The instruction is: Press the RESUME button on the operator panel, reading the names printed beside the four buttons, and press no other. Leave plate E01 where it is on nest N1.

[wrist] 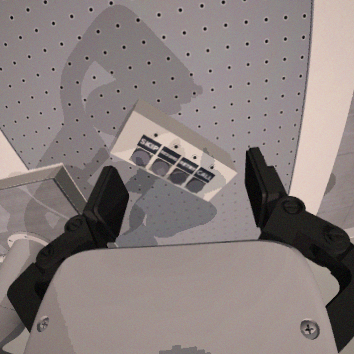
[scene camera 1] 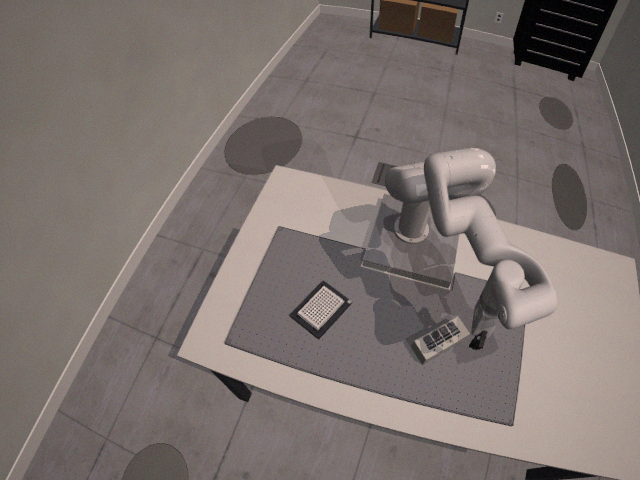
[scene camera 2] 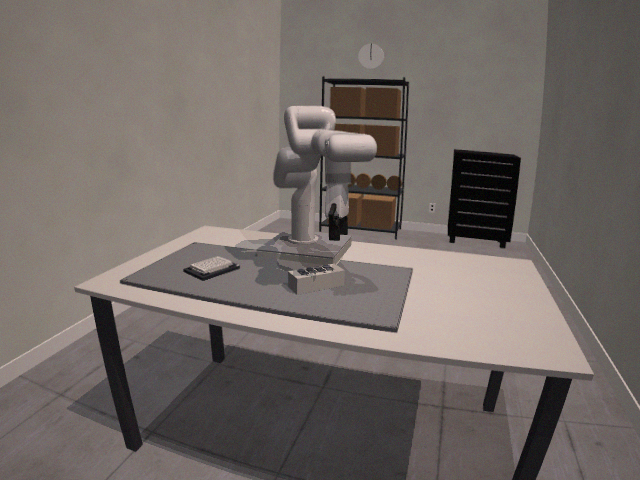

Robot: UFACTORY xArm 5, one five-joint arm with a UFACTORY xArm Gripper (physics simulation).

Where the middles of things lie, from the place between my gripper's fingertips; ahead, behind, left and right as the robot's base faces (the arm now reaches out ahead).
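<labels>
With the operator panel (scene camera 1: 425, 352) as the reference, my hand is 70 mm to the left of it, 20 mm past it and 150 mm above it. Then there is plate E01 (scene camera 1: 324, 303), which I find 450 mm to the right of my hand, 80 mm behind it and 150 mm below it.
</labels>
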